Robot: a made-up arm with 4 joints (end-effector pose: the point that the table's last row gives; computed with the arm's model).
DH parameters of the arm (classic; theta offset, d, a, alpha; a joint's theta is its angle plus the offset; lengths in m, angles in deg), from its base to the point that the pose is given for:
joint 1: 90 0.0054 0.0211 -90
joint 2: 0 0.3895 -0.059 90
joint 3: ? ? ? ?
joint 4: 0 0.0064 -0.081 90
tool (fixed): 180 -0.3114 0 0
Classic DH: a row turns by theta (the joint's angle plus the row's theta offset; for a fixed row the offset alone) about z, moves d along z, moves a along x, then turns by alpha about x.
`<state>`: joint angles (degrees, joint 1 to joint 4).
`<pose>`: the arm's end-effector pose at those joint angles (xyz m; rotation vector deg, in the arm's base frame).
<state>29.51 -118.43 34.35 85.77</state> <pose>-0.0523 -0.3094 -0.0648 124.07 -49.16 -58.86</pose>
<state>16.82 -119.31 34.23 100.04</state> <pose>-0.1208 -0.3521 -0.1183 114.95 -69.66 -82.61</pose>
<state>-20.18 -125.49 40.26 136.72</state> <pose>-0.4409 -0.2278 -0.2968 -55.78 91.15 106.82</pose>
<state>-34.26 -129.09 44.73 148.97</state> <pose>-0.5088 -0.0661 -0.3686 -31.92 80.59 94.10</pose>
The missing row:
joint 3: 90 0.2083 0.0888 -90
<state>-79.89 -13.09 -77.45 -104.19</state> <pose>0.2161 0.5311 0.2832 140.26 25.51 -85.05</pose>
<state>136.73 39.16 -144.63 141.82</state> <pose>0.1187 -0.4952 0.4441 3.96 -161.57 -44.91</pose>
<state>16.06 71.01 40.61 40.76</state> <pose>-0.2590 -0.0106 -0.0342 -50.44 -16.98 71.05</pose>
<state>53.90 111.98 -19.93 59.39</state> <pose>-0.2576 -0.0404 0.0907 -78.49 -110.64 74.60</pose>
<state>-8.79 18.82 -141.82 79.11</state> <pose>-0.5834 -0.0029 0.2859 -111.60 -46.64 -117.76</pose>
